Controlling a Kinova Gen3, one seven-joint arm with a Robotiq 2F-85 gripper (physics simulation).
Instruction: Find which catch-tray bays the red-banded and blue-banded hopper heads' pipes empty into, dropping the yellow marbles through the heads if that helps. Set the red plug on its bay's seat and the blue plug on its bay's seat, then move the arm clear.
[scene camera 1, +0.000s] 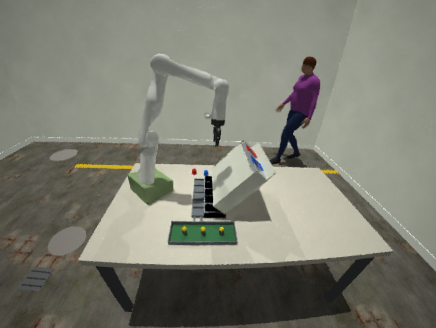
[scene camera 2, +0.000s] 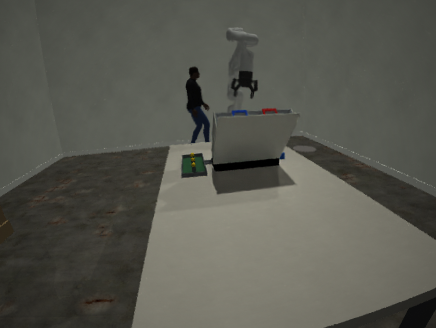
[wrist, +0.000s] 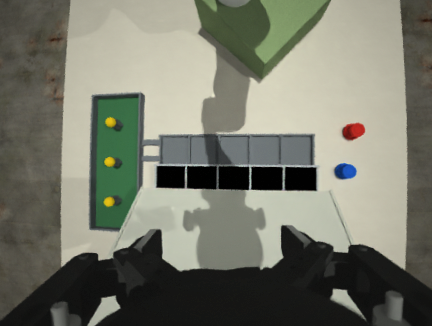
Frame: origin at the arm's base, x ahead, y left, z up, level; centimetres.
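Seen in the pictures: gripper, between the fingertips: (scene camera 1: 215, 144) (scene camera 2: 243, 97) (wrist: 221, 240); arm's base, origin of its link: (scene camera 1: 146, 181).
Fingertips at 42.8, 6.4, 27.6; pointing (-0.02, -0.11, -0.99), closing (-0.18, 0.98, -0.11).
Pixels of each thing's middle, then the offset from my fingertips to it, as dx, dy, dz. "pt": a spot on its surface instead. Level surfaces: height alone.
- slanted white housing, middle of its body: (wrist: 231, 250) (scene camera 2: 248, 142) (scene camera 1: 228, 178) +9.6, +1.2, -23.6
- red band, a spot on its surface: (scene camera 2: 269, 111) pt +19.5, +10.5, -6.0
- blue band, a spot on its surface: (scene camera 2: 239, 113) pt +21.6, -4.5, -6.2
- red plug, middle of its body: (wrist: 353, 131) (scene camera 1: 194, 171) -17.9, +25.6, -37.7
- blue plug, middle of its body: (wrist: 345, 171) (scene camera 1: 206, 173) -8.2, +25.1, -37.7
- green tray, a spot on its surface: (wrist: 117, 142) (scene camera 1: 193, 234) pt -6.9, -32.9, -39.4
- table, height of its surface: dz -39.7
My gripper (scene camera 1: 217, 143) (scene camera 2: 245, 94) (wrist: 221, 240) is open and empty, high above the slanted white housing (scene camera 1: 235, 180) (scene camera 2: 255, 137) (wrist: 170, 215). A red band (scene camera 1: 251, 151) (scene camera 2: 269, 111) and a blue band (scene camera 1: 257, 163) (scene camera 2: 239, 113) mark heads at its top. The red plug (scene camera 1: 194, 171) (wrist: 354, 131) and blue plug (scene camera 1: 206, 172) (wrist: 345, 171) stand on the table beyond one end of the bays. The catch tray has grey sections (wrist: 234, 150) beside black openings (wrist: 234, 178); no marble shows there. Yellow marbles (scene camera 1: 203, 229) (scene camera 2: 193, 164) (wrist: 109, 162) sit apart, three in all, in the green tray (scene camera 1: 193, 238) (wrist: 117, 142). The pipes are hidden.
The arm's green base block (scene camera 1: 150, 186) (wrist: 270, 42) stands on the table (scene camera 1: 310, 215) (scene camera 2: 225, 240) (wrist: 150, 60), behind the grey sections in the wrist view. The housing leans up and away from the bays. A person (scene camera 1: 306, 100) (scene camera 2: 196, 102) stands beyond the table in each scene view.
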